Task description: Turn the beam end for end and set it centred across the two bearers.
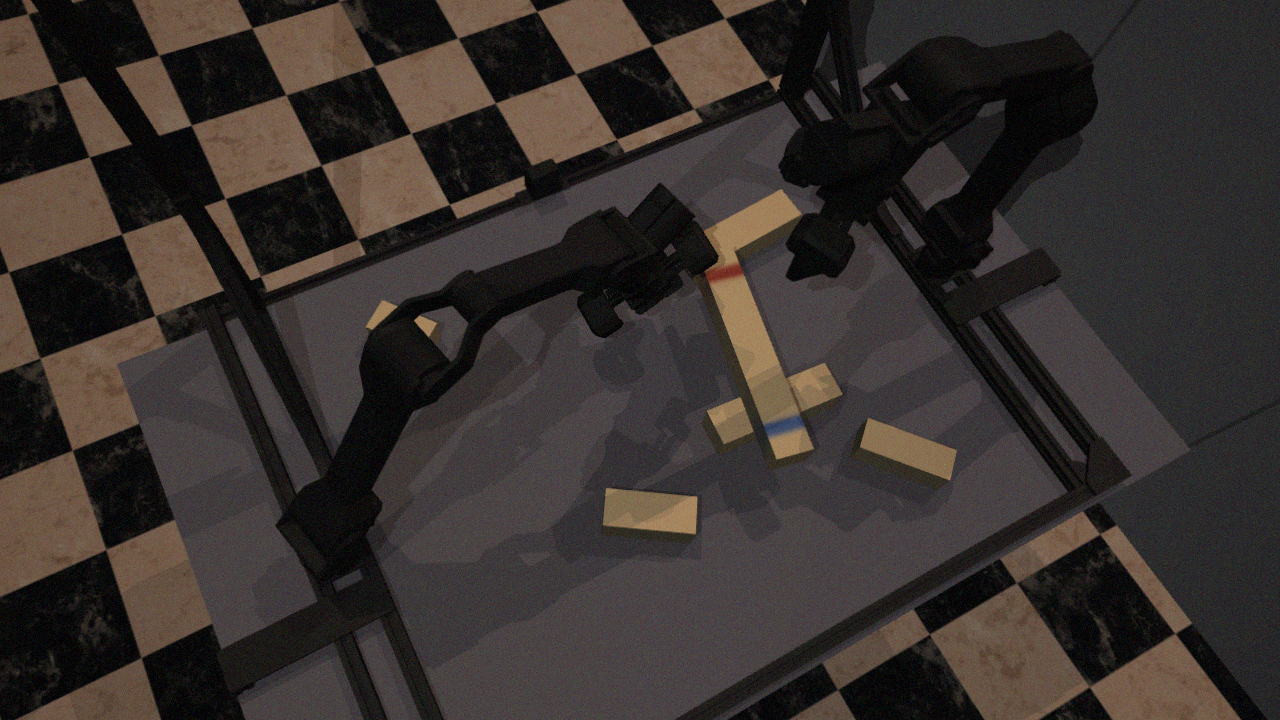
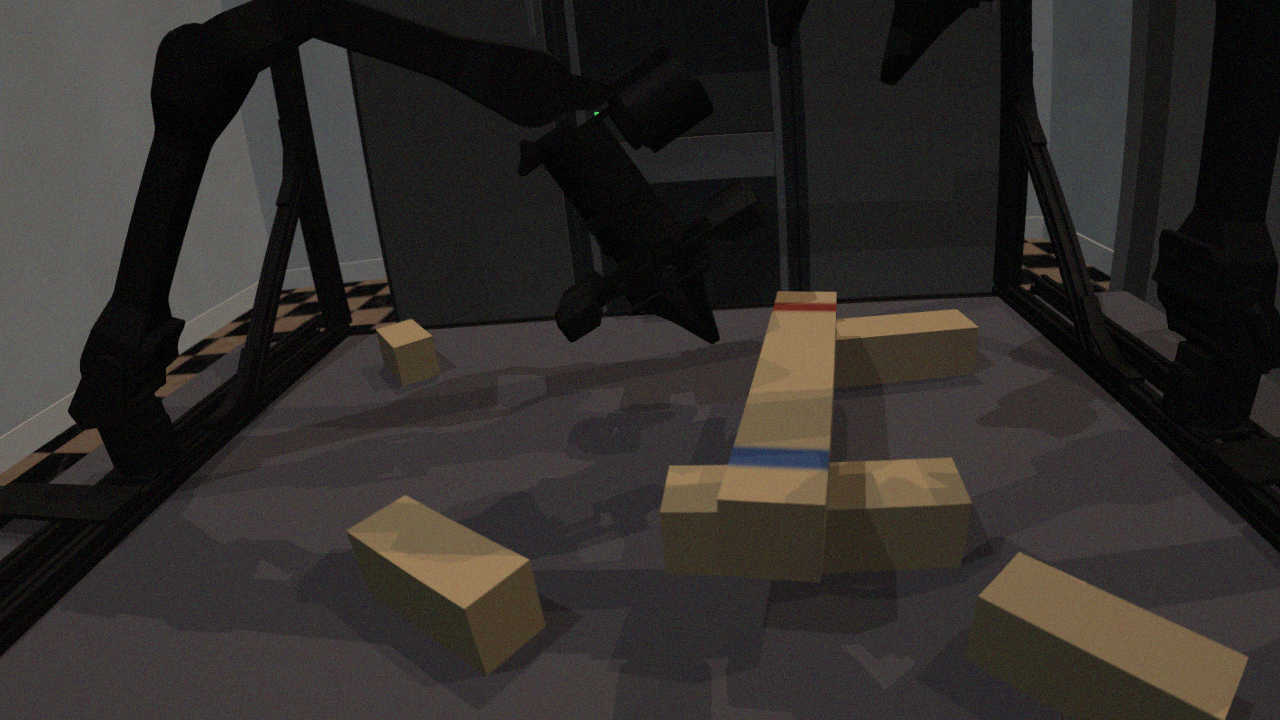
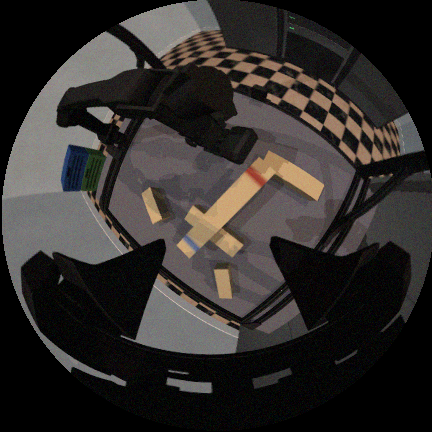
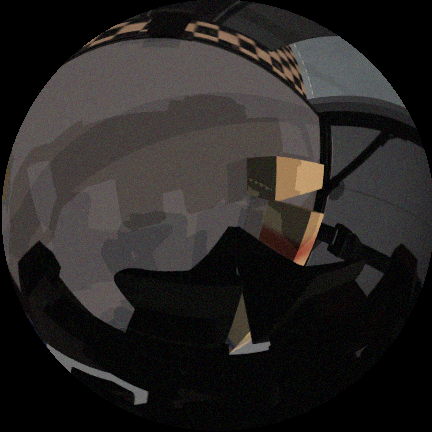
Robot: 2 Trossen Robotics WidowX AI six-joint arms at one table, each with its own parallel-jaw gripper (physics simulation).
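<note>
The long wooden beam has a red band at its far end and a blue band at its near end. It rests across two bearers: the far bearer, over that block's left end, and the near bearer, near its middle. My right gripper is shut and empty, just left of the beam's red end. My left gripper is open and empty, hanging high to the right of the far bearer.
Loose wooden blocks lie on the grey table: one at the front, one at the right, and a small one at the far left. A black frame rail edges the table.
</note>
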